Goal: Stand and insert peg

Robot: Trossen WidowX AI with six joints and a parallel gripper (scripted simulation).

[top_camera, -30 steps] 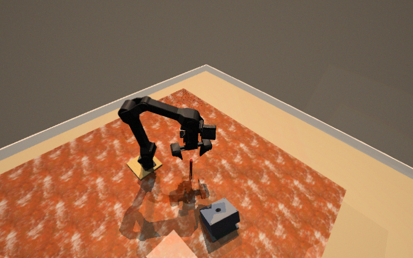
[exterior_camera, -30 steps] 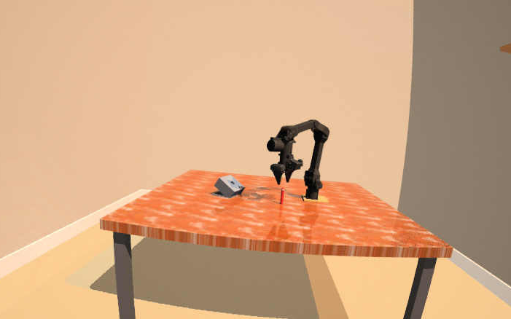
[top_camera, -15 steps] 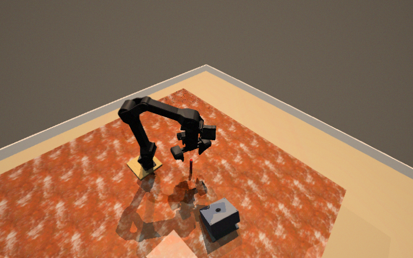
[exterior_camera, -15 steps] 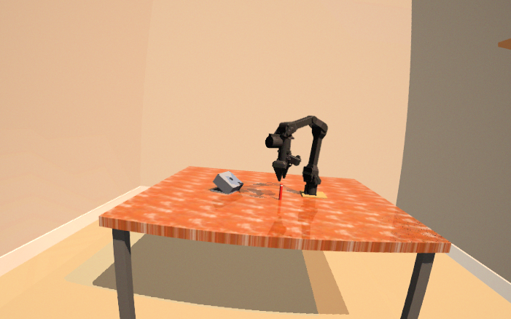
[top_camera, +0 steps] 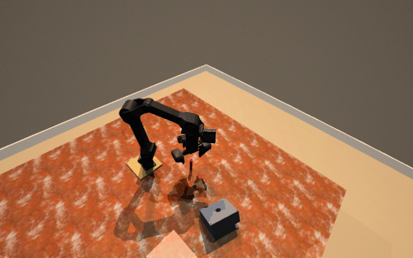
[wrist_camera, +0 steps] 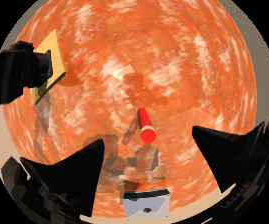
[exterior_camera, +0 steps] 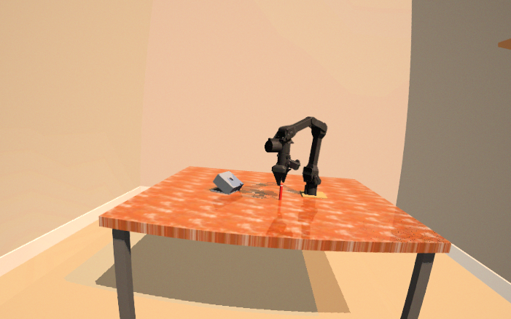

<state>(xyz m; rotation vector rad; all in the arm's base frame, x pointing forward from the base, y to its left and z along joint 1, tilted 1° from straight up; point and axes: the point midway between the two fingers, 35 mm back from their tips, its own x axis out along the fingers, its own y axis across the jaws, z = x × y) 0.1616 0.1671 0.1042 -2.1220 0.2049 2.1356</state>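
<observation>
Right now my gripper tip is 20 mm above the red peg. Also, from my gripper tip: sloped panel 280 mm ahead, 70 mm to the right, 30 mm below.
</observation>
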